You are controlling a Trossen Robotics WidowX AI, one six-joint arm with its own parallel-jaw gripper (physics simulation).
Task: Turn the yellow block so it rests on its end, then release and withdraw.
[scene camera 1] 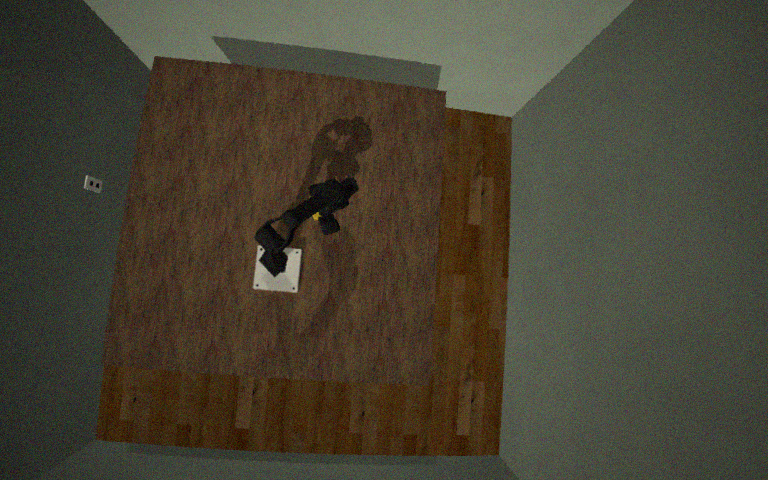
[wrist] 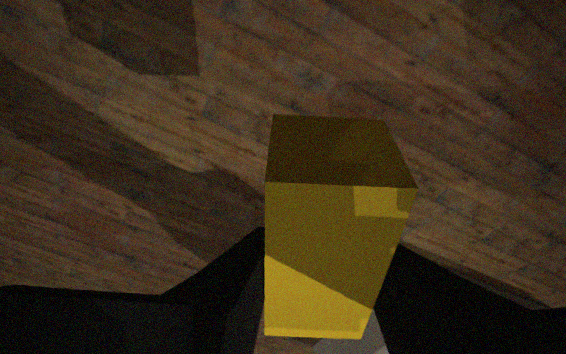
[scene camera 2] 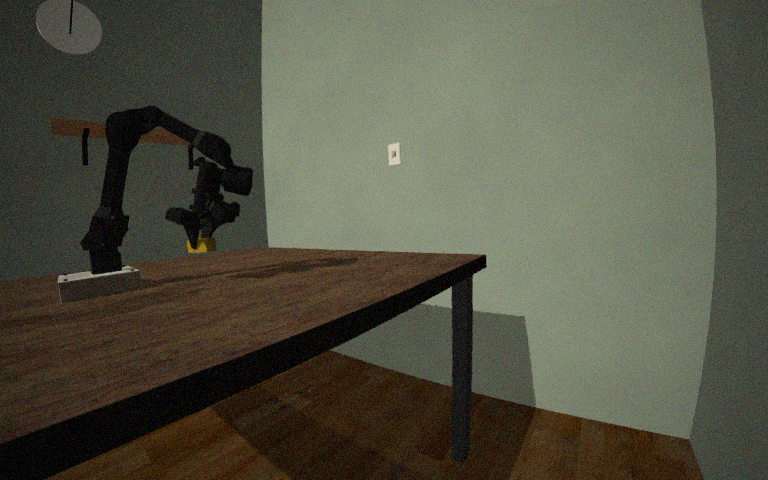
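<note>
The yellow block (scene camera 1: pixel 316 216) (scene camera 2: pixel 202 245) (wrist: pixel 330 220) is held off the wooden table (scene camera 1: pixel 198 316) (scene camera 2: pixel 254 316). In scene camera 2 it shows below the fingers, against the wall beyond the table's far edge. My gripper (scene camera 2: pixel 200 241) (wrist: pixel 315 241) is shut on it, one dark finger on either side, and points downward. In the wrist view the block's long lit face and its darker far face show, and wood lies below with space between. In scene camera 1 the arm hides most of the block and the fingertips.
The arm's white base plate (scene camera 1: pixel 290 277) (scene camera 2: pixel 99 287) sits on the table, left of the block in scene camera 2. The arm's shadow falls across the table. A wooden shelf (scene camera 2: pixel 65 126) is on the wall behind the arm. A round pale lamp (scene camera 2: pixel 53 28) hangs at upper left.
</note>
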